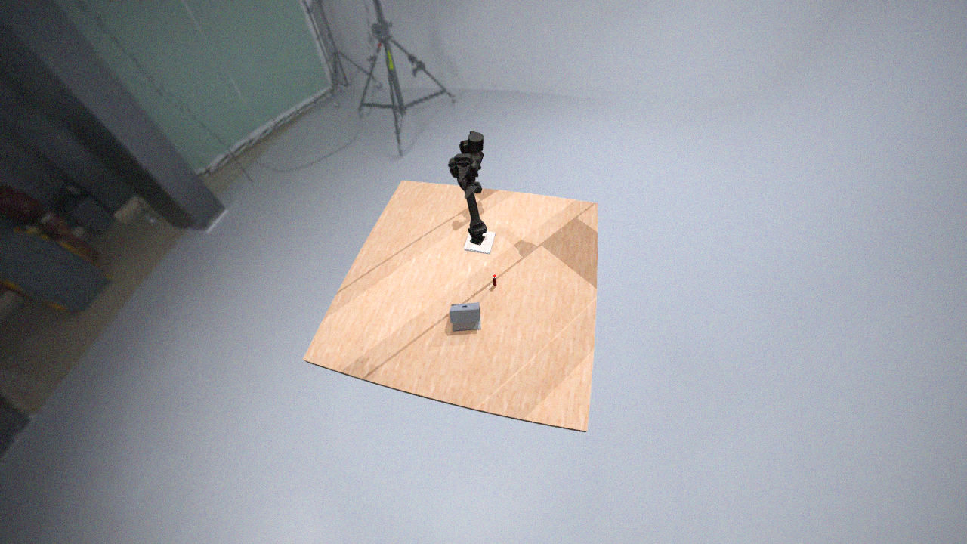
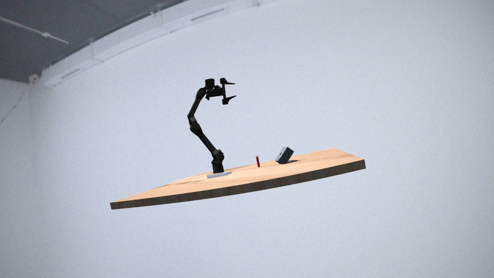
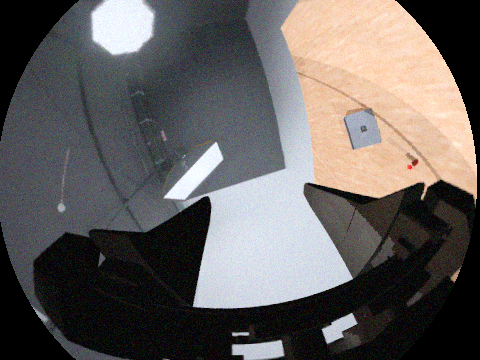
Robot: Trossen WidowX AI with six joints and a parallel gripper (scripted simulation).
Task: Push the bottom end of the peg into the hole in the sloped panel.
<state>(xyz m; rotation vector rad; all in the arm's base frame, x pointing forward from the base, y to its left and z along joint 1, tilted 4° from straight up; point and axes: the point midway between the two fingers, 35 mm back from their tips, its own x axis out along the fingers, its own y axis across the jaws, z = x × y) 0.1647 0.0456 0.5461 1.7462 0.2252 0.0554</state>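
The peg lies 10 mm ahead of my gripper tip, 120 mm to the left of it and 500 mm below it. From my gripper tip the other things lie so: sloped panel (220 mm ahead, 60 mm to the left, 510 mm below).
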